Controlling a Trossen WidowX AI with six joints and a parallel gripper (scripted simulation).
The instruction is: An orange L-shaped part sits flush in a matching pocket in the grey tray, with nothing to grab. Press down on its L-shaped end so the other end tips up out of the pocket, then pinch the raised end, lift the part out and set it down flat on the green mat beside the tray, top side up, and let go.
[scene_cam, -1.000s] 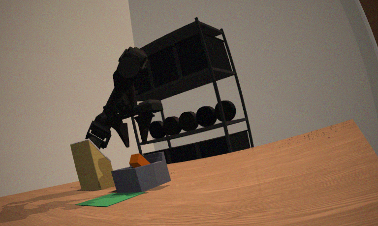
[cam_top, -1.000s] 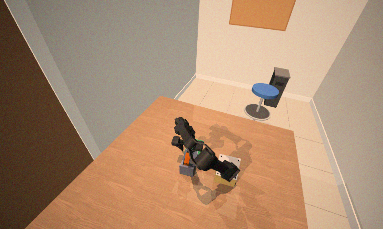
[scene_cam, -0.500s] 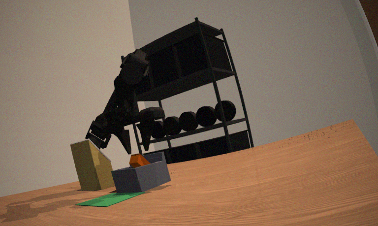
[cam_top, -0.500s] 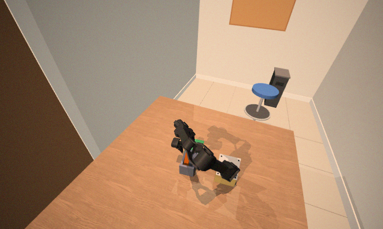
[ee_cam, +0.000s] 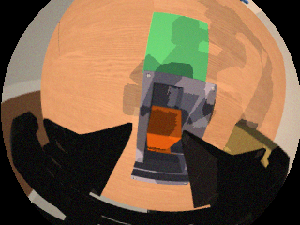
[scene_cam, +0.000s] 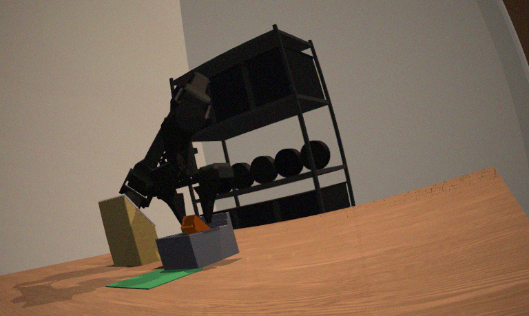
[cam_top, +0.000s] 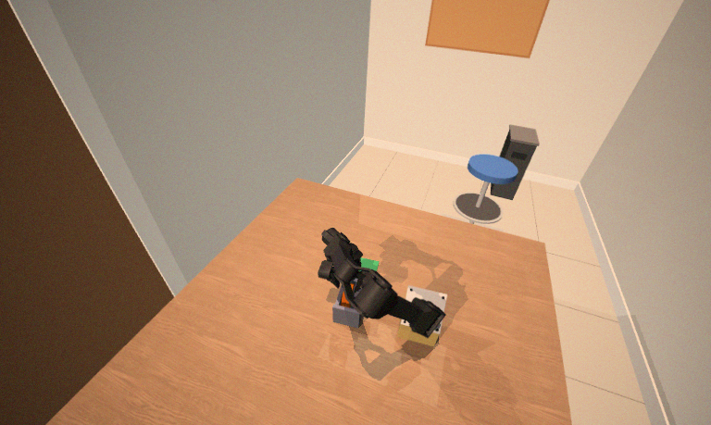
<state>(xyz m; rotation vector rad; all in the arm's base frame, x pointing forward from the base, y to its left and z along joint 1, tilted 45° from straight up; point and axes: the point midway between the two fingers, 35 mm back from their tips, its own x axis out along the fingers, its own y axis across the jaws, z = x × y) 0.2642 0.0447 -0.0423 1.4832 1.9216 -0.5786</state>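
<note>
My gripper tip is now 3 cm past the orange L-shaped part, 3 cm to the right of it and 4 cm above it. Round my gripper tip: green mat (1 cm ahead, 14 cm to the right, 9 cm below).
</note>
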